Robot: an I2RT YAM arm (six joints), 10 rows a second.
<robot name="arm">
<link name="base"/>
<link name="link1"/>
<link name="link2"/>
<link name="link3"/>
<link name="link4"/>
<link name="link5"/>
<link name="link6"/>
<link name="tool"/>
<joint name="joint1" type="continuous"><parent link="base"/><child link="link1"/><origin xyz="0 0 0.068" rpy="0 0 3.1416"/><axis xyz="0 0 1"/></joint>
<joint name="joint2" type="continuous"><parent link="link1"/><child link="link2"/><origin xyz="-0.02 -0.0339 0.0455" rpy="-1.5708 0 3.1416"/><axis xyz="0 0 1"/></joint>
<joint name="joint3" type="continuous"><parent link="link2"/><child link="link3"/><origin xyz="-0.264 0 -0.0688" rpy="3.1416 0 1.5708"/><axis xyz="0 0 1"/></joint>
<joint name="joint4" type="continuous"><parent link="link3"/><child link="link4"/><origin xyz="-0.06 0.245 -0.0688" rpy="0 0 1.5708"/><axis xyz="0 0 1"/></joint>
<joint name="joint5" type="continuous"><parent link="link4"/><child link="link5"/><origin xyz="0.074 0.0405 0.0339" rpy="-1.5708 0 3.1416"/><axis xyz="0 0 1"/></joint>
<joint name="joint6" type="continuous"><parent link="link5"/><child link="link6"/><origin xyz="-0.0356 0 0.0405" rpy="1.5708 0 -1.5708"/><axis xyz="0 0 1"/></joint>
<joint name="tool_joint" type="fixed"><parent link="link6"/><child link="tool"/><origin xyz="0 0 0" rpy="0 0 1.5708"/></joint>
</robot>
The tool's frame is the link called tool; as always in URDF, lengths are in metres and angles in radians. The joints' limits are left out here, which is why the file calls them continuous.
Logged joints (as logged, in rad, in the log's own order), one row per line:
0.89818, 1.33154, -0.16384, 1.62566, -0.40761, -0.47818
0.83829, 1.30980, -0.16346, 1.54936, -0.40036, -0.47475
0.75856, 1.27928, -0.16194, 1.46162, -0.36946, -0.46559
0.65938, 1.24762, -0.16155, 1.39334, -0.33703, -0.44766
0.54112, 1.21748, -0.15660, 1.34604, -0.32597, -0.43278
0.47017, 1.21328, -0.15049, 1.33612, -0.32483, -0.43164
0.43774, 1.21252, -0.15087, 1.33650, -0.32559, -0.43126
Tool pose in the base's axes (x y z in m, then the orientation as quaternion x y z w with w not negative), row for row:
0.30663, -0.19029, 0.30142, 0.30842, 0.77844, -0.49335, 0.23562
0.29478, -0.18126, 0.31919, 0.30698, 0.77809, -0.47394, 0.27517
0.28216, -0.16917, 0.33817, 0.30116, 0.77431, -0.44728, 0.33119
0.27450, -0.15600, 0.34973, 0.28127, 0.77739, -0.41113, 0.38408
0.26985, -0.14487, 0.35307, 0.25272, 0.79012, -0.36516, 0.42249
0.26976, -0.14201, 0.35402, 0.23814, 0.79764, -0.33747, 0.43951
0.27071, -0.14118, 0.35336, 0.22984, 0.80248, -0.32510, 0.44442
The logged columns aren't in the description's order. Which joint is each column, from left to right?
Columns, left to right: joint5, joint3, joint6, joint2, joint4, joint1.
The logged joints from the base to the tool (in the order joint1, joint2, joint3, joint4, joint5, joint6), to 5 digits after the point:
-0.47818, 1.62566, 1.33154, -0.40761, 0.89818, -0.16384
-0.47475, 1.54936, 1.30980, -0.40036, 0.83829, -0.16346
-0.46559, 1.46162, 1.27928, -0.36946, 0.75856, -0.16194
-0.44766, 1.39334, 1.24762, -0.33703, 0.65938, -0.16155
-0.43278, 1.34604, 1.21748, -0.32597, 0.54112, -0.15660
-0.43164, 1.33612, 1.21328, -0.32483, 0.47017, -0.15049
-0.43126, 1.33650, 1.21252, -0.32559, 0.43774, -0.15087

